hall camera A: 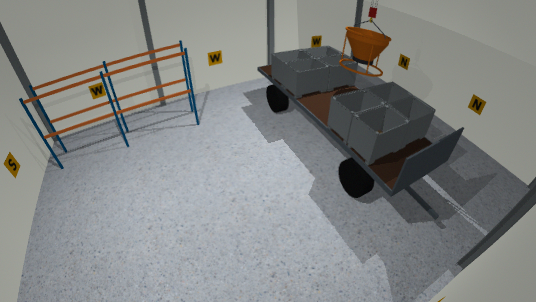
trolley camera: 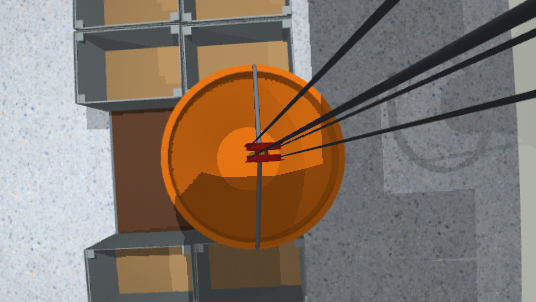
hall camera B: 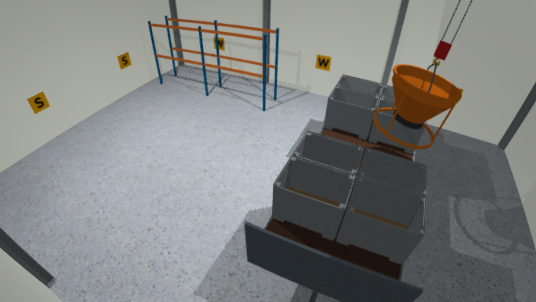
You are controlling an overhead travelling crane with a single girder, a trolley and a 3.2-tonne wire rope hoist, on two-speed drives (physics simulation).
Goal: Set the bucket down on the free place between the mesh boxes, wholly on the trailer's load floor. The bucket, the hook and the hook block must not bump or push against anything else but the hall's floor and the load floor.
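The orange bucket (hall camera A: 367, 44) (hall camera B: 422, 95) (trolley camera: 200, 130) hangs upright, its foot ring above the box tops. My hook (hall camera A: 371, 20) (hall camera B: 436, 62) (trolley camera: 257, 154) is shut on the bucket's bail, under the red hook block (hall camera A: 373, 12) (hall camera B: 442, 50) (trolley camera: 270, 158). The brown load floor (hall camera A: 315, 106) (trolley camera: 142, 170) shows between the far mesh boxes (hall camera A: 302, 82) (hall camera B: 347, 115) and the near mesh boxes (hall camera A: 362, 137) (hall camera B: 310, 212). In the trolley view the bucket covers the gap's right part. Its rim overlaps boxes above and below and reaches past the trailer's right side.
The trailer's grey end board (hall camera A: 430, 160) (hall camera B: 325, 265) stands beyond the near boxes. A blue and orange rack (hall camera A: 145, 64) (hall camera B: 203, 60) stands by the W wall, away from the trailer. The N wall (hall camera A: 440, 85) is on the trailer's far side in hall camera A.
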